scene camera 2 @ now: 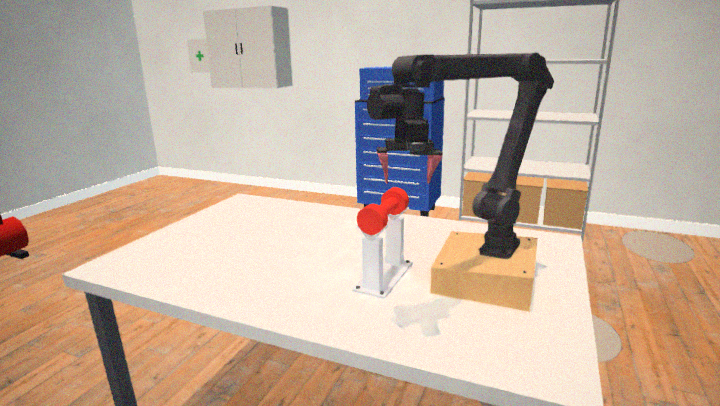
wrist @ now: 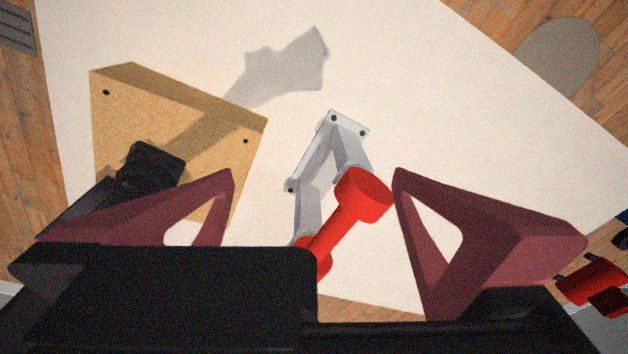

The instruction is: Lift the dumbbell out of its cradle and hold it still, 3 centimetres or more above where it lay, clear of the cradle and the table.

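Frame: origin at the arm's base, x ahead, y left, z up, level; centimetres.
Seen in the pictures: gripper, fingertip midpoint: (scene camera 2: pixel 407 183) (wrist: pixel 313 176); arm's base, link origin: (scene camera 2: pixel 500 248) (wrist: pixel 153 174).
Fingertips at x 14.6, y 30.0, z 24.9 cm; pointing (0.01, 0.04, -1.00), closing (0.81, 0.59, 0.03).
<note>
Pixels of each thing's top centre, then the offset from my fingertips to it. Level surfaces: height alone.
- red dumbbell, top centre: (wrist: pixel 336 250) (scene camera 2: pixel 384 196) dx +14.2, dy -13.4, dz -9.3 cm
- white cradle, top centre: (wrist: pixel 332 222) (scene camera 2: pixel 384 215) dx +14.2, dy -13.4, dz -14.7 cm
- white table, surface height: dz -34.3 cm
A red dumbbell (scene camera 2: pixel 387 207) (wrist: pixel 337 226) lies across the tops of the two posts of a white cradle (scene camera 2: pixel 372 264) (wrist: pixel 307 210), which stands on the white table (scene camera 2: pixel 226 262) (wrist: pixel 450 125). My gripper (scene camera 2: pixel 408 181) (wrist: pixel 313 176) is open and empty, its reddish fingers pointing down. In the scene view the fingertips are above the dumbbell's far head, with one finger to its left and the other to its right. In the wrist view the dumbbell runs diagonally, its larger visible head close beside the right fingertip in the picture. The gripper's black body partly hides the other head.
A wooden block (scene camera 2: pixel 478 290) (wrist: pixel 145 120) carries the arm's base, to the right of the cradle in the scene view. A blue drawer cabinet (scene camera 2: pixel 367 151) and a shelf rack (scene camera 2: pixel 529 167) stand behind the table. Another red object (scene camera 2: pixel 12 236) (wrist: pixel 592 281) is off the table.
</note>
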